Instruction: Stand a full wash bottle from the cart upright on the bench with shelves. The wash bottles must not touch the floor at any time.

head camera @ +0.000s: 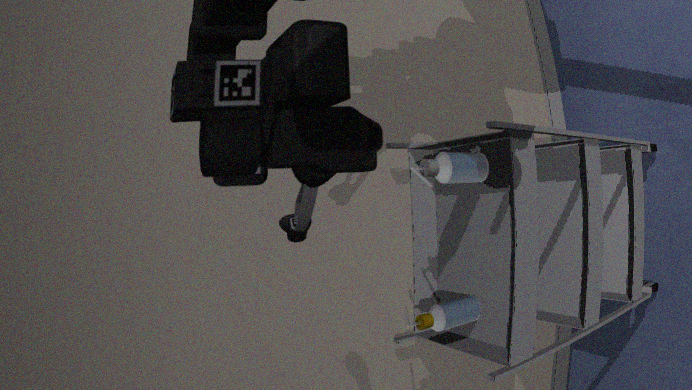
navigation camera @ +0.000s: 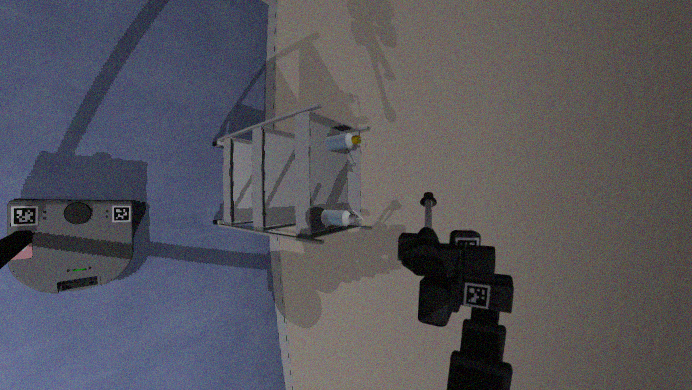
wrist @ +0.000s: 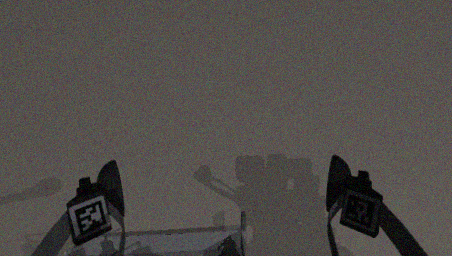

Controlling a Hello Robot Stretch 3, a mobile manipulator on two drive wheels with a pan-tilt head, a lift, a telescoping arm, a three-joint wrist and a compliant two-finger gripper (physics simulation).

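Places are measured from the robot's base along level axes (x back, y down, z right), in metres.
Pixels of known places: robot's base at its link origin: [navigation camera: 78, 212].
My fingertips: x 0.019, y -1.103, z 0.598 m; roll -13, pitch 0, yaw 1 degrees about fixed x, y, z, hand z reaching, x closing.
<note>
Ahead of a thing's pixels: the offset from my fingertips to its middle. "spot": to the spot under its first point. Level surfaces: height alone.
The cart @[spot: dx -0.114, dy +0.398, dz -0.032 m] [head camera: 524, 225] [navigation camera: 302, 175] stands by the wall, with two upright wash bottles on its top shelf. The wash bottle with a grey cap @[dx -0.017, dy +0.353, dz +0.129 m] [head camera: 464, 167] [navigation camera: 334, 217] is at the end nearer my arm. The wash bottle with a yellow cap @[dx -0.305, dy +0.353, dz +0.161 m] [head camera: 460, 312] [navigation camera: 339, 142] is at the other end. Both look light blue; their fill level is hard to tell. My gripper [wrist: 224, 177] is open and empty, with its fingers spread wide. It is apart from both bottles, up by the wall. One finger is hidden in the head view. The bench with shelves does not show.
The beige wall [head camera: 125, 280] [navigation camera: 575, 125] [wrist: 225, 75] rises behind the cart and bears shadows of the arm and cart. My base [navigation camera: 50, 265] stands on the blue floor @[dy +1.103 m] [navigation camera: 200, 320] in front of the cart. Part of the cart's top, dim, shows low in the wrist view.
</note>
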